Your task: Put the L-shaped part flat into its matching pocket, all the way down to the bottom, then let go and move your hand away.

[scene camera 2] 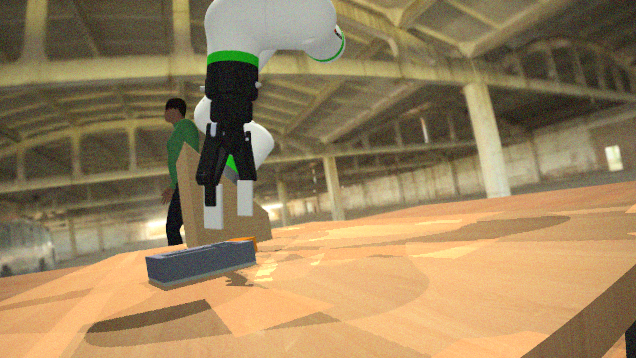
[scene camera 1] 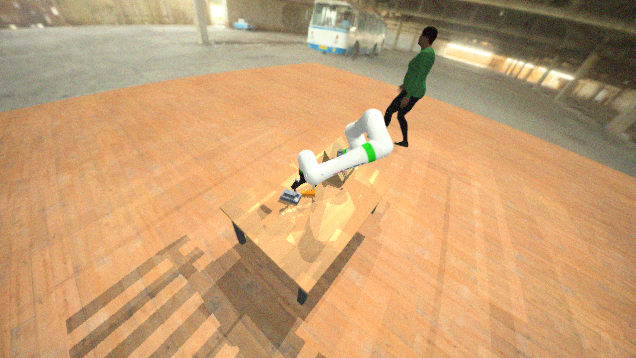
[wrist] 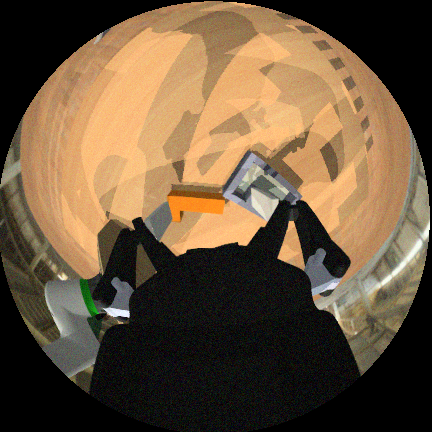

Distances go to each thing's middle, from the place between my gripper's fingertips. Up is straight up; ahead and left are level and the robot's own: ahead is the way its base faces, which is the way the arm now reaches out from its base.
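Grey pocket block [wrist: 251, 171]: 60 mm to the right of my hand, 80 mm ahead of it, 50 mm below it. Orange L-shaped part [wrist: 178, 200]: 50 mm below my hand, 50 mm behind it.
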